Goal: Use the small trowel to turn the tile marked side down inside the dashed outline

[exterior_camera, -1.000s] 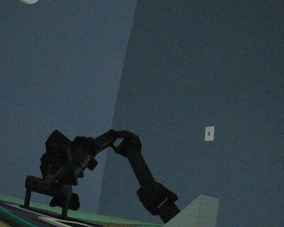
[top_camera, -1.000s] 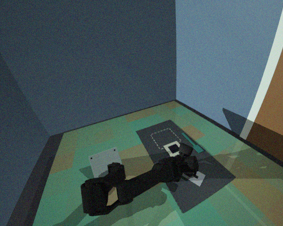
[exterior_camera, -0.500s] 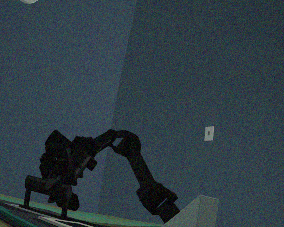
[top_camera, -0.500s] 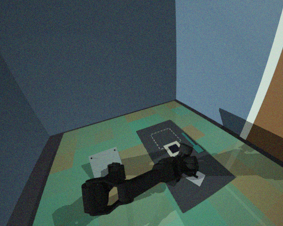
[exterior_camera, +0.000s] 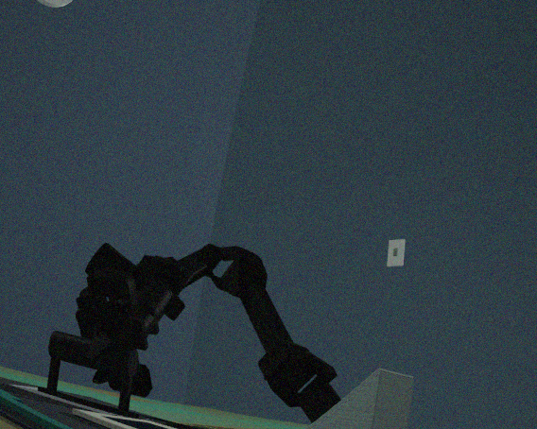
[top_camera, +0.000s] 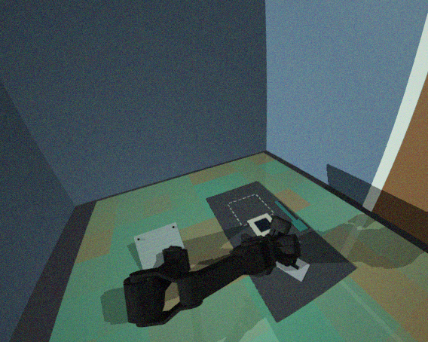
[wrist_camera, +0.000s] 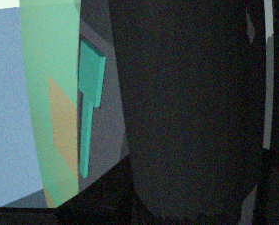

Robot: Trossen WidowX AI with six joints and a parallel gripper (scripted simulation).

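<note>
The tile lies 10 mm ahead of my gripper tip, 130 mm to the left of it and 50 mm below it. Also, from my gripper tip: dark grey mat: 10 mm ahead, 130 mm to the left, 70 mm below; teal trowel: 150 mm ahead, 120 mm to the left, 50 mm below.
</note>
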